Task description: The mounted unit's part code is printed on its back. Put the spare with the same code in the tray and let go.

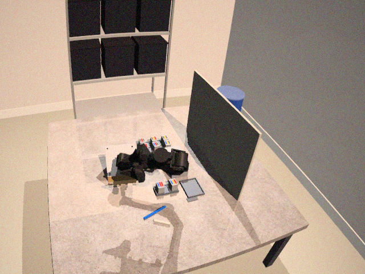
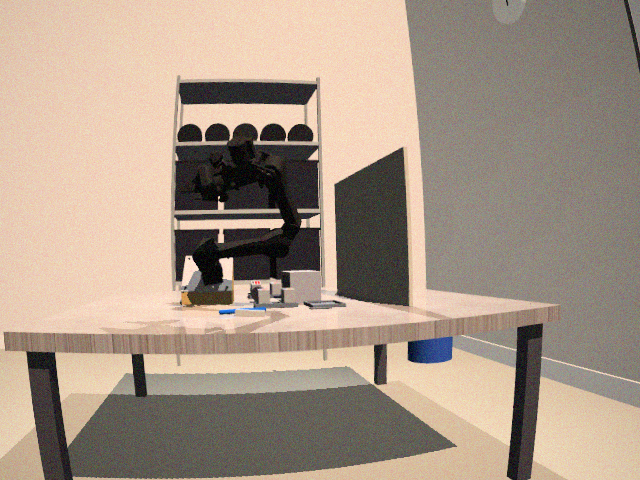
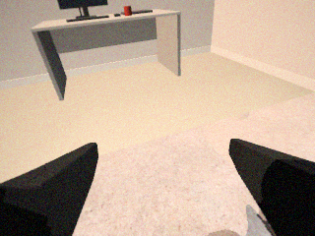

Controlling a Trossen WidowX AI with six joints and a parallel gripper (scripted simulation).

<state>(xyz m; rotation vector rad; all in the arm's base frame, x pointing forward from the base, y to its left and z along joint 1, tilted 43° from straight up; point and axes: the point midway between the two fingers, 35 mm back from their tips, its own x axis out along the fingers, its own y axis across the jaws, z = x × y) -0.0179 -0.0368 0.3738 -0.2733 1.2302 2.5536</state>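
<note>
The low grey holder is 260 mm ahead of my gripper tip, 80 mm to the left of it and 320 mm below it. The rest, counted from my gripper tip: tall dark panel (620 mm ahead, 220 mm to the left, 100 mm below); then flat grey tray (400 mm ahead, 50 mm to the left, 320 mm below); then grey mounted unit (380 mm ahead, 240 mm to the left, 270 mm below).
</note>
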